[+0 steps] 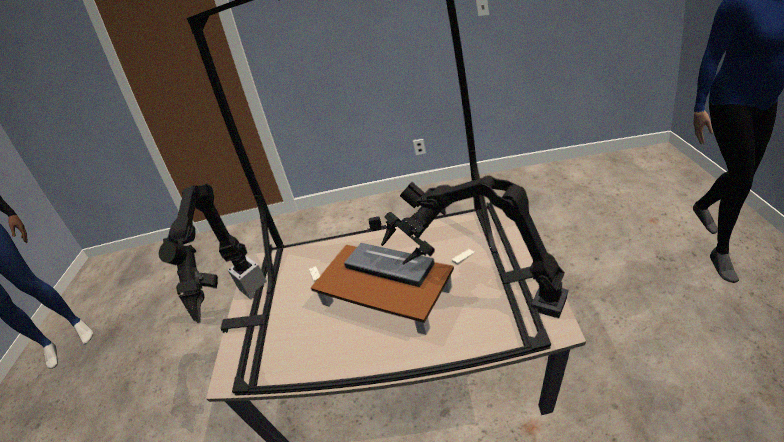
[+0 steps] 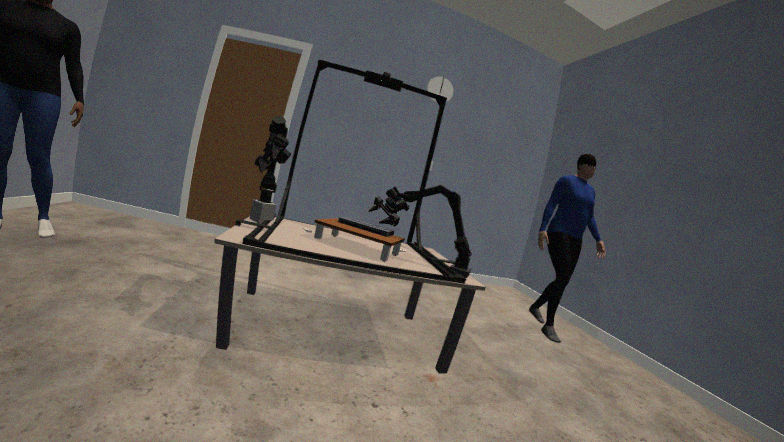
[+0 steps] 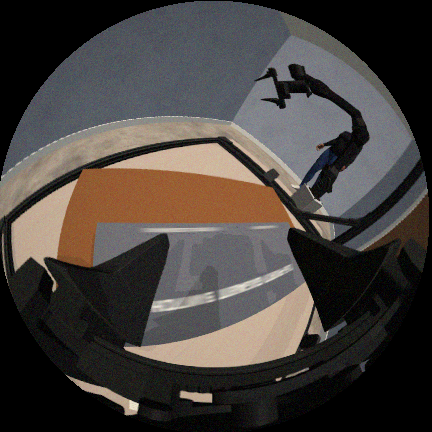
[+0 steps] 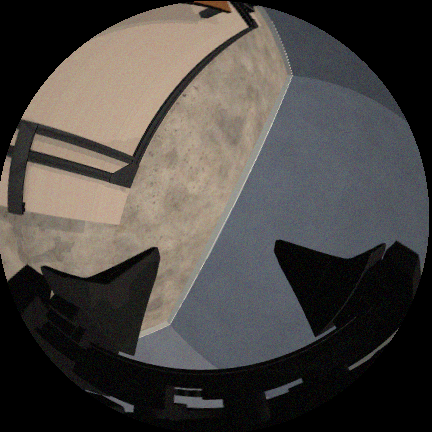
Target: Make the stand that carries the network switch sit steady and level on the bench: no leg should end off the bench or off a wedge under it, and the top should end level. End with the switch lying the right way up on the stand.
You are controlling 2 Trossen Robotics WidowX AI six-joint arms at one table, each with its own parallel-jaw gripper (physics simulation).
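Pixels of known places: left gripper, between the fingertips: [image 1: 392,254] [image 2: 373,216] [image 3: 229,237]; right gripper, between the fingertips: [image 1: 197,321] [image 2: 267,165] [image 3: 257,89] [image 4: 218,250]; left arm's base, origin of its link: [image 1: 550,296] [image 2: 461,267]; right arm's base, origin of its link: [image 1: 242,267] [image 2: 264,201] [image 3: 313,193].
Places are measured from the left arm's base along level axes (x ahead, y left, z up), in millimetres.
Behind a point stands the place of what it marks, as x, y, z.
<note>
The grey network switch [image 1: 384,263] @(530, 136, 94) [image 2: 365,225] @(507, 173, 93) [image 3: 210,260] @(496, 131, 94) lies flat on the orange-brown stand top [image 1: 373,296] @(498, 256, 67) [image 2: 328,222] @(666, 276, 67) [image 3: 175,195] @(470, 234, 67), toward its back edge. Several grey legs show under the stand; I cannot tell whether the top is level. Two small pale pieces, probably wedges, lie on the bench: one [image 1: 314,272] @(861, 189, -26) [image 2: 308,230] @(825, 221, -23) by the stand's left corner, one [image 1: 463,256] @(368, -102, -26) beyond its right end. My left gripper [image 1: 395,252] @(490, 134, 144) [image 2: 375,216] @(490, 134, 144) [image 3: 229,237] @(490, 134, 144) is open and empty, close above the switch. My right gripper [image 3: 257,89] @(728, 708, 289) [image 4: 218,250] @(728, 708, 289) is open and empty, off the bench's left side.
The bench [image 1: 340,356] @(518, 453, -33) [image 2: 307,247] @(613, 481, -33) [image 4: 100,80] @(686, 483, -33) carries a black frame with side rails [image 1: 258,351] @(773, 592, -14) and tall uprights [image 1: 463,87] @(428, -365, 519) [image 2: 433,148] @(423, -369, 637). A small black block [image 1: 374,222] @(779, -123, 12) stands at the back rail. People [image 1: 735,120] [image 2: 573,203] stand away from the bench.
</note>
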